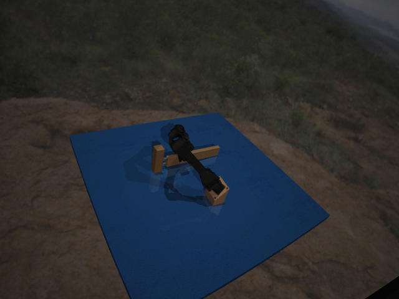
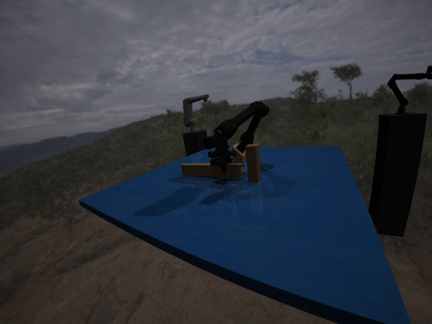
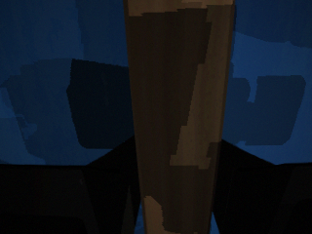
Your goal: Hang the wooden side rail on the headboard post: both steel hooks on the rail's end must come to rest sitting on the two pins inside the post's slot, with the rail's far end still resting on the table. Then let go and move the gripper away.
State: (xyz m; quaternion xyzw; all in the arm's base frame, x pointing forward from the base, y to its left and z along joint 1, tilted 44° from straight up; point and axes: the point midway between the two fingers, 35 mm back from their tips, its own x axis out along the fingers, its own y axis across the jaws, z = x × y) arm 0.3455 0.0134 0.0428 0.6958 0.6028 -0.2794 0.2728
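The headboard post lies 10 mm ahead of my gripper tip, 160 mm to the left of it and 50 mm above it.
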